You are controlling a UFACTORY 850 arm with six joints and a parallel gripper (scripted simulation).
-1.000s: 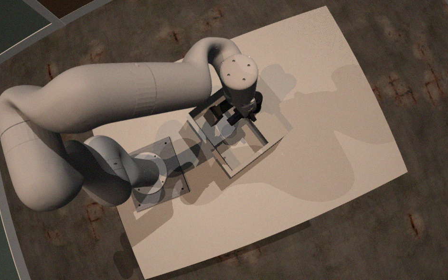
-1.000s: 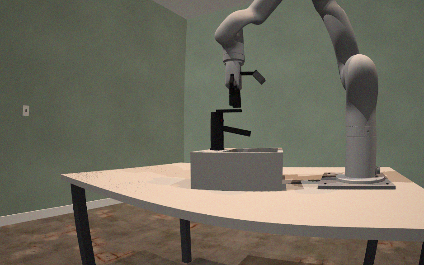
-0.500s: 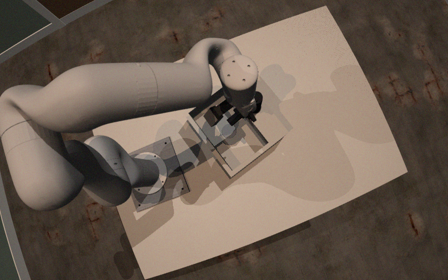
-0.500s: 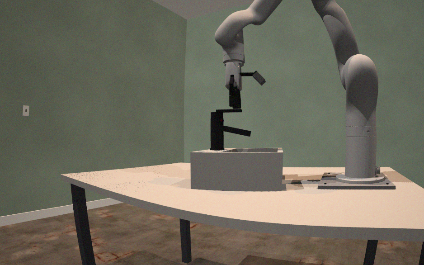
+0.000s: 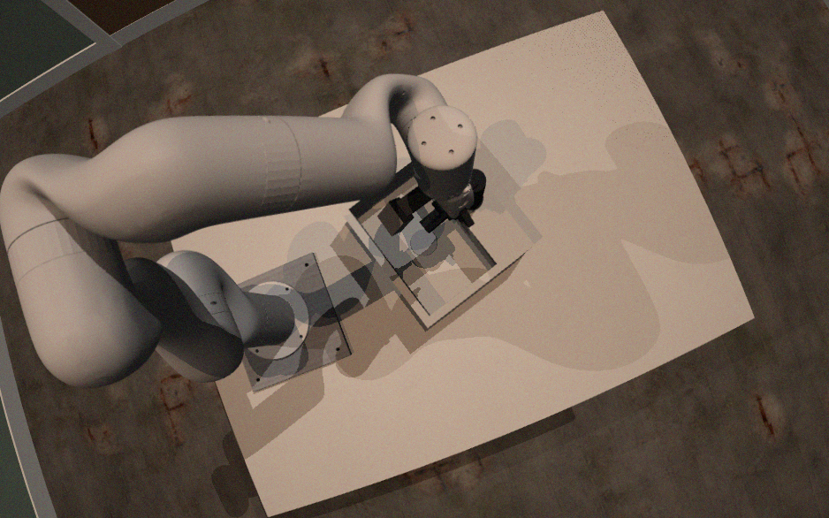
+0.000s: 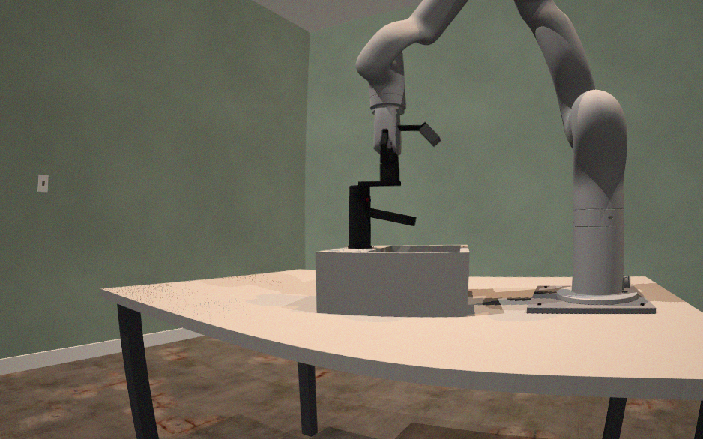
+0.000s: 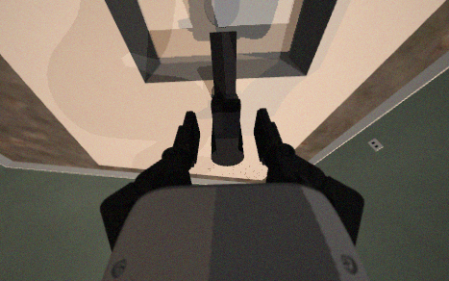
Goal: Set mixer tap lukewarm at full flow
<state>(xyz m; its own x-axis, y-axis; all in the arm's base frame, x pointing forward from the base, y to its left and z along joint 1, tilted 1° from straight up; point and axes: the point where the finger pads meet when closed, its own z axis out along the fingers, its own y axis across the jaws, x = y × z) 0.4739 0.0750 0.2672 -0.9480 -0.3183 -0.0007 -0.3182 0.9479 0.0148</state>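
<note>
Right now my hand is 20 mm short of the lever, 20 mm above it and 10 mm to the right of it. The rest, counted from my hand: black mixer tap (60 mm below, 40 mm ahead, 10 mm to the left); grey sink basin (240 mm below, 50 mm behind, 20 mm to the right).
</note>
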